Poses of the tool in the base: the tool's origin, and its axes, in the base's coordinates. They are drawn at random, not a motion.
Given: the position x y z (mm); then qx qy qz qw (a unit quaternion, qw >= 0).
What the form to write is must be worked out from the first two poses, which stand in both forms.
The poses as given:
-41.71 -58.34 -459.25 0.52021 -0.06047 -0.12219 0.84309
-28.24 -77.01 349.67 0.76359 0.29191 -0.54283 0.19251
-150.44 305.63 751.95 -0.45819 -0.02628 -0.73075 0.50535
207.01 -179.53 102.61 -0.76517 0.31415 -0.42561 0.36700
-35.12 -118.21 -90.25 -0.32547 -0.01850 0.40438 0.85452
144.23 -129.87 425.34 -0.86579 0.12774 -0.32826 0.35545
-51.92 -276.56 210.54 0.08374 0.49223 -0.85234 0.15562
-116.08 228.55 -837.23 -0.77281 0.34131 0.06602 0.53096
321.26 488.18 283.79 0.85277 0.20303 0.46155 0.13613
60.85 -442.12 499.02 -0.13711 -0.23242 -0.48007 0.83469
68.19 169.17 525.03 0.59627 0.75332 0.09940 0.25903
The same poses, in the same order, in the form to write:
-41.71 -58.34 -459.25 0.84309 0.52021 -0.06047 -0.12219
-28.24 -77.01 349.67 0.19251 0.76359 0.29191 -0.54283
-150.44 305.63 751.95 0.50535 -0.45819 -0.02628 -0.73075
207.01 -179.53 102.61 0.36700 -0.76517 0.31415 -0.42561
-35.12 -118.21 -90.25 0.85452 -0.32547 -0.01850 0.40438
144.23 -129.87 425.34 0.35545 -0.86579 0.12774 -0.32826
-51.92 -276.56 210.54 0.15562 0.08374 0.49223 -0.85234
-116.08 228.55 -837.23 0.53096 -0.77281 0.34131 0.06602
321.26 488.18 283.79 0.13613 0.85277 0.20303 0.46155
60.85 -442.12 499.02 0.83469 -0.13711 -0.23242 -0.48007
68.19 169.17 525.03 0.25903 0.59627 0.75332 0.09940

